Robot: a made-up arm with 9 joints. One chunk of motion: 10 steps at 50 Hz.
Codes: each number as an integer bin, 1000 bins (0 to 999) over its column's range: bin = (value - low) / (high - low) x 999, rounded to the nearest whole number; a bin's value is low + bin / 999 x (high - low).
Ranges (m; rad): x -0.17..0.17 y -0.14..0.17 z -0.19..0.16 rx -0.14..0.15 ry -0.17..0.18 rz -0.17..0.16
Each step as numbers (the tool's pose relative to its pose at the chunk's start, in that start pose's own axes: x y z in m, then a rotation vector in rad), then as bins.
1 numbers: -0.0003 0.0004 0.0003 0.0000 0.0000 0.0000
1 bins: 499 452 543 482 485 515
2 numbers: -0.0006 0.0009 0.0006 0.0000 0.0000 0.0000
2 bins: 498 454 544 482 485 515
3 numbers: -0.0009 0.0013 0.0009 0.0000 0.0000 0.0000
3 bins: 497 455 545 482 485 515
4 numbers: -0.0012 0.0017 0.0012 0.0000 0.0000 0.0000
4 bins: 496 457 546 482 485 515
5 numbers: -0.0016 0.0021 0.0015 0.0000 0.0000 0.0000
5 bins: 495 458 547 482 485 515
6 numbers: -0.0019 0.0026 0.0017 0.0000 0.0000 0.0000
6 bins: 494 460 547 482 485 515
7 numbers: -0.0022 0.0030 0.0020 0.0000 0.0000 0.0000
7 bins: 493 461 548 482 485 515
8 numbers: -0.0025 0.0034 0.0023 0.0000 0.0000 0.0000
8 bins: 492 462 549 482 485 515
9 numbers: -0.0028 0.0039 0.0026 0.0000 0.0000 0.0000
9 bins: 491 464 550 482 485 515
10 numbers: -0.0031 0.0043 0.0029 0.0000 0.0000 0.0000
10 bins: 490 465 551 482 485 515
